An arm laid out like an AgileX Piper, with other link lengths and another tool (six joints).
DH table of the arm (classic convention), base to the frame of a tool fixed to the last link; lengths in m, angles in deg. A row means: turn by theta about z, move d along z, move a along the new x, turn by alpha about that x. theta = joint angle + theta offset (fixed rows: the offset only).
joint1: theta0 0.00; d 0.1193; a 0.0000; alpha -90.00
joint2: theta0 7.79; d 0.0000; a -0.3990; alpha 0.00
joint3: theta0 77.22; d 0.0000; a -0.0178; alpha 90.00
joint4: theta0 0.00; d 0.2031; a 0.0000; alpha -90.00
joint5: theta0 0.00; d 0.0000; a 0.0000; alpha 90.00
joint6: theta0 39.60; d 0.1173; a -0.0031; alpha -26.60
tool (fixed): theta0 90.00; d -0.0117; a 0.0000; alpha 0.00
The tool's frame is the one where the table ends.
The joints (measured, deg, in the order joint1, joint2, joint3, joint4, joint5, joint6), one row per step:
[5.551, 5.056, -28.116, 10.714, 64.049, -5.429]
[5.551, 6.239, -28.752, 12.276, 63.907, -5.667]
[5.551, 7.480, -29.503, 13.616, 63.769, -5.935]
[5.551, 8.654, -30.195, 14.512, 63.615, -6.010]
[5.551, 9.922, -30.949, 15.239, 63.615, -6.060]
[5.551, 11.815, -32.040, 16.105, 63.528, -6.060]
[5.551, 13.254, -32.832, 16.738, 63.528, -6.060]
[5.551, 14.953, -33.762, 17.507, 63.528, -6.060]
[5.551, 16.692, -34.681, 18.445, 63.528, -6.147]
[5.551, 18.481, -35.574, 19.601, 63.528, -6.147]
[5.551, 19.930, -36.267, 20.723, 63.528, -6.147]
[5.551, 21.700, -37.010, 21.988, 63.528, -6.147]
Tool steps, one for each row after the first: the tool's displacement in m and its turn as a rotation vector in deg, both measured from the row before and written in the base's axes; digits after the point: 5 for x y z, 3 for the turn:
[0.00211, 0.00279, 0.00611, 1.164, 0.480, 0.840]
[0.00236, 0.00243, 0.00671, 0.959, 0.396, 0.741]
[0.00251, 0.00170, 0.00617, 0.724, 0.388, 0.413]
[0.00274, 0.00147, 0.00634, 0.561, 0.559, 0.351]
[0.00458, 0.00185, 0.00927, 0.718, 0.791, 0.353]
[0.00368, 0.00140, 0.00668, 0.509, 0.700, 0.266]
[0.00460, 0.00171, 0.00777, 0.624, 0.833, 0.315]
[0.00497, 0.00201, 0.00774, 0.715, 0.869, 0.425]
[0.00536, 0.00240, 0.00767, 0.976, 0.995, 0.443]
[0.00450, 0.00225, 0.00606, 0.964, 0.853, 0.415]
[0.00581, 0.00259, 0.00676, 1.078, 1.137, 0.449]

